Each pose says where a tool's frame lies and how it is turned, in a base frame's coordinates. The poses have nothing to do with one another.
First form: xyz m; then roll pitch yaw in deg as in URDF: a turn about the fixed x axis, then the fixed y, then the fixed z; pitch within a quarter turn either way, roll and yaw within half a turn.
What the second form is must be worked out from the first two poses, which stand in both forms.
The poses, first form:
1: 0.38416 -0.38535 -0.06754 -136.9 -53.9 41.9
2: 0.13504 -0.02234 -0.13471 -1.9 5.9 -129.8
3: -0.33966 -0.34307 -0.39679 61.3 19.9 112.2
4: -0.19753 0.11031 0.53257 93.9 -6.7 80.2
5: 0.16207 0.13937 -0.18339 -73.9 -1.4 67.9
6: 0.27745 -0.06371 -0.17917 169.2 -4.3 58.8
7: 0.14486 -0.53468 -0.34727 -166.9 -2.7 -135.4
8: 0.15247 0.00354 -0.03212 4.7 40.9 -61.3
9: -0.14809 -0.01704 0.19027 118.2 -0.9 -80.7
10: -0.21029 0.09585 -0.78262 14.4 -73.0 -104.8
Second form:
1: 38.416 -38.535 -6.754 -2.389 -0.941 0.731
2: 13.504 -2.234 -13.471 -0.033 0.103 -2.265
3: -33.966 -34.307 -39.679 1.070 0.347 1.958
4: -19.753 11.031 53.257 1.639 -0.117 1.400
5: 16.207 13.937 -18.339 -1.290 -0.024 1.185
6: 27.745 -6.371 -17.917 2.953 -0.075 1.026
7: 14.486 -53.468 -34.727 -2.913 -0.047 -2.363
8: 15.247 0.354 -3.212 0.082 0.714 -1.070
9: -14.809 -1.704 19.027 2.063 -0.016 -1.408
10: -21.029 9.585 -78.262 0.251 -1.274 -1.829
